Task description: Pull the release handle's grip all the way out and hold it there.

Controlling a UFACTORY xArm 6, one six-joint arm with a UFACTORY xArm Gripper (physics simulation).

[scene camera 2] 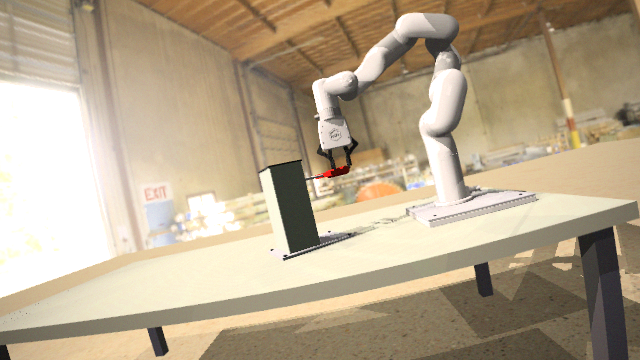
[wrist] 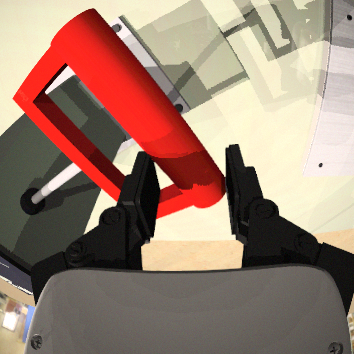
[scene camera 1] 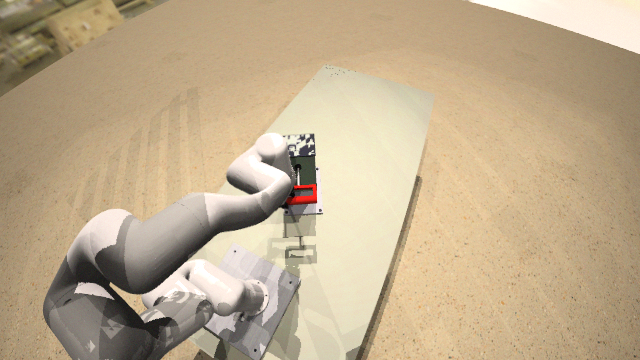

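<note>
The release handle's red grip [scene camera 1: 306,200] [scene camera 2: 336,173] [wrist: 105,75] is a rectangular loop with a thick outer bar. It stands out from the dark green housing [scene camera 1: 309,170] [scene camera 2: 295,212] [wrist: 15,160] on a pale rod [scene camera 1: 298,176] [wrist: 60,182], a clear length of which shows. My gripper [scene camera 2: 341,166] [wrist: 190,167] points down and is shut on one end of the thick bar. One finger is inside the loop, the other outside. The bar runs slanted between the fingers in the wrist view. In scene camera 1 the arm hides the fingers.
The housing stands upright on a bolted plate [scene camera 1: 304,210] on the pale table [scene camera 1: 370,150] [scene camera 2: 200,285]. The arm's own base plate [scene camera 1: 280,295] [scene camera 2: 480,206] [wrist: 332,110] is on the table on the side that the grip faces. Shadows of the arm and handle fall between them.
</note>
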